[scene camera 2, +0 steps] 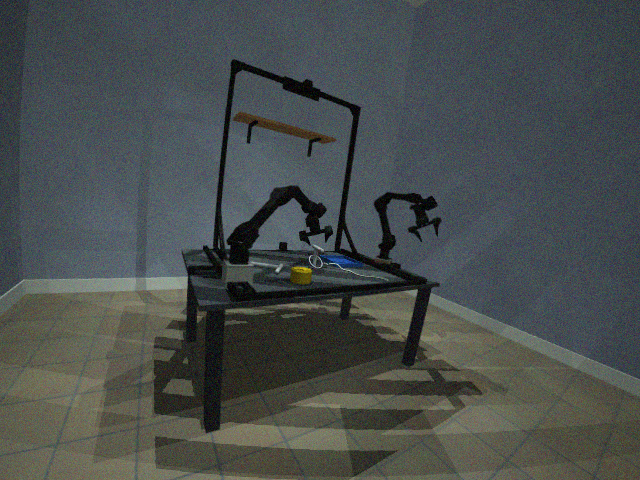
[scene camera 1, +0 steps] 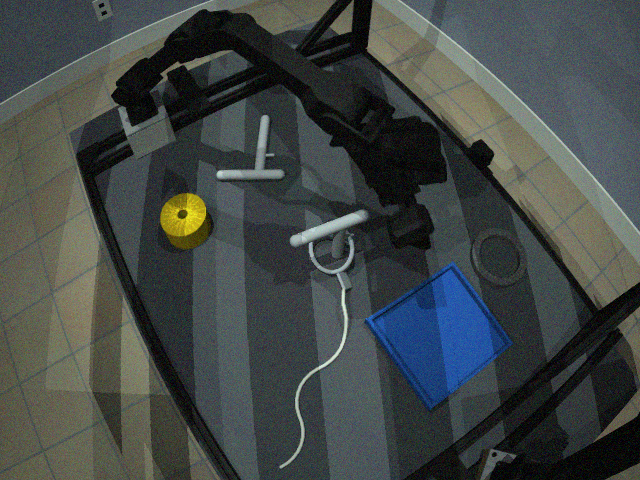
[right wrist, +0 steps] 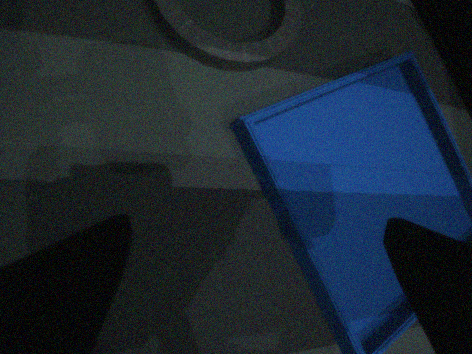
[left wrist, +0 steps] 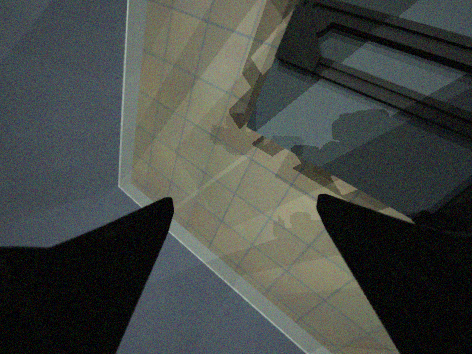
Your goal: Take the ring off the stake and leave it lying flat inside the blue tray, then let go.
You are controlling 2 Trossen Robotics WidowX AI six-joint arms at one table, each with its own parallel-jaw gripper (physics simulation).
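Seen in the pictures: left gripper, fingertip midpoint: (scene camera 2: 429, 239) (left wrist: 245, 202); right gripper, fingertip midpoint: (scene camera 2: 318, 244) (right wrist: 260, 229); left arm's base, link origin: (scene camera 2: 383, 258); right arm's base, link origin: (scene camera 2: 238, 261) (scene camera 1: 142, 111).
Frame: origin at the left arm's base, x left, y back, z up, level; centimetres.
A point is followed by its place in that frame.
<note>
A pale ring (scene camera 1: 330, 271) {x -26.5, y -40.9, z -3.2 cm} (scene camera 2: 309, 262) {x -31.7, y -46.0, z -1.7 cm} with a long white cord trailing from it hangs at a pale T-shaped stake (scene camera 1: 329, 227) {x -29.1, y -42.4, z 6.7 cm} (scene camera 2: 317, 248) {x -29.0, y -44.2, z 6.1 cm}, just under the crossbar; the exact contact is hidden. The blue tray (scene camera 1: 439, 335) {x -22.4, y -19.3, z -4.0 cm} (scene camera 2: 341, 259) {x -24.4, y -12.0, z -4.0 cm} (right wrist: 350, 150) {x -26.7, y -17.6, z -4.1 cm} lies empty on the table. My right gripper (scene camera 1: 410, 227) {x -35.1, y -28.8, z 5.7 cm} (scene camera 2: 317, 241) {x -35.1, y -28.8, z 5.7 cm} (right wrist: 260, 229) {x -35.1, y -28.8, z 5.7 cm} is open and empty, above the table close to the stake and on the tray's upper left side in scene camera 1. My left gripper (scene camera 2: 429, 238) {x 25.0, y -10.8, z 17.8 cm} (left wrist: 245, 202) {x 25.0, y -10.8, z 17.8 cm} is open and empty, raised high at the far right in scene camera 2.
A thick dark ring (scene camera 1: 476, 257) {x -38.8, y -16.7, z -3.2 cm} (right wrist: 240, 52) {x -38.1, y -16.4, z -3.1 cm} lies flat beside the tray. A yellow cylinder (scene camera 1: 183, 222) {x -23.8, y -67.8, z 0.4 cm} (scene camera 2: 300, 275) {x -23.6, y -73.1, z -0.9 cm} stands at the left. A second pale T-shaped piece (scene camera 1: 250, 175) {x -39.3, y -62.1, z -3.0 cm} lies between it and my right arm. A black frame (scene camera 2: 222, 155) {x -85.7, y -57.7, z 48.0 cm} rises from the table.
</note>
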